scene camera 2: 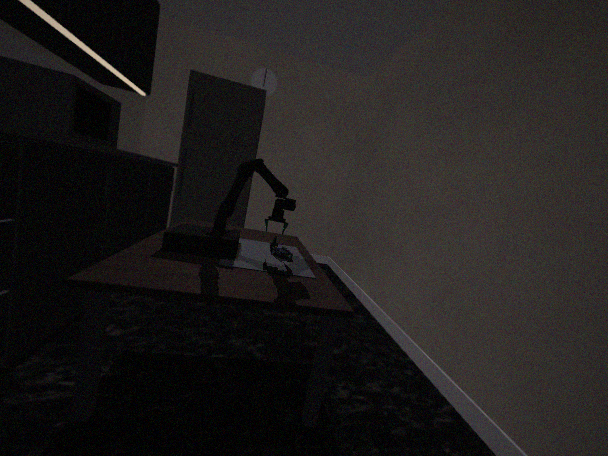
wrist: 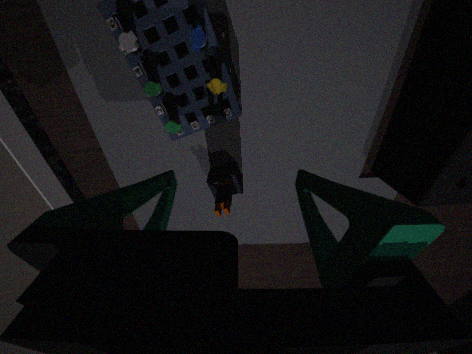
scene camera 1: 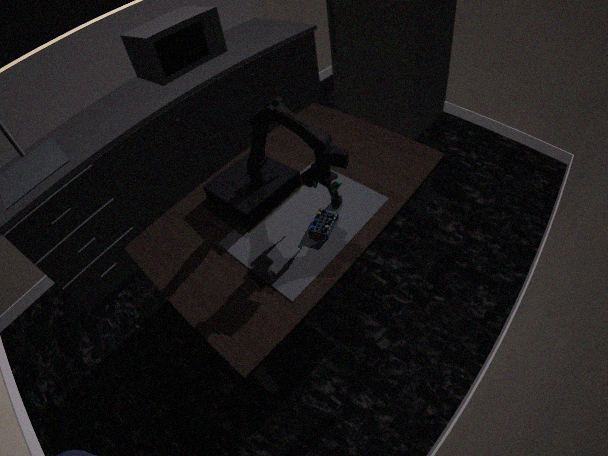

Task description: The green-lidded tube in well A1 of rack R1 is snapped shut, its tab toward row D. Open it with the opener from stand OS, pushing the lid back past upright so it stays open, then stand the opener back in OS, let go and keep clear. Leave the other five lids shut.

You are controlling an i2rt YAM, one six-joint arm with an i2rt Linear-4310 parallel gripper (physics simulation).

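Places are measured from the arm's base along level axes (x ahead, y left, z up), in centimetres.
Pixels of known places: gripper, fingertip midpoint: [scene camera 2: 274,233] [wrist: 236,176] [scene camera 1: 324,192]; arm's base at its link origin: [scene camera 2: 219,232] [scene camera 1: 258,182].
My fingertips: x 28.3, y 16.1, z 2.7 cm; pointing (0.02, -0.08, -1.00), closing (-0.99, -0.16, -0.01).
Ahead of a thing's pixels: the offset from my fingertips to its top centre. "spot": to the spot under its first point. Level surfaces: height alone.
Blue rack R1 {dx +6.9, dy -7.1, dz -6.3 cm} [wrist: 202,121] [scene camera 1: 323,223] lies ahead of my gripper. In the wrist view, a green lid {dx +7.0, dy -1.1, dz -6.3 cm} [wrist: 173,127] sits at corner well A1 and looks down flat; its tab is too dark to read. Other lids are a second green one {spot: dx +8.7, dy -4.4, dz -6.4 cm} [wrist: 152,89], a white {dx +10.6, dy -7.9, dz -6.3 cm} [wrist: 128,42], a yellow {dx +2.8, dy -5.6, dz -6.3 cm} [wrist: 216,86] and a blue {dx +4.7, dy -8.9, dz -6.3 cm} [wrist: 198,38]. The dark stand OS {dx +0.6, dy +5.9, dz -6.6 cm} [wrist: 225,176] [scene camera 1: 336,202] is beside the rack's row-1 end. The dark opener with two orange prongs {dx +0.6, dy +5.9, dz -2.1 cm} [wrist: 222,209] stands upright in it. My gripper [wrist: 236,176] [scene camera 2: 275,233] is open and empty, above the opener, apart from it.
A pale mat {dz -10.6 cm} [scene camera 1: 280,272] [wrist: 300,100] lies under the rack and stand, on the brown table {dz -10.8 cm} [scene camera 1: 230,345]. The arm's dark base block [scene camera 1: 235,197] is at the mat's side. The scene is dim, and arm shadows cross the mat and table.
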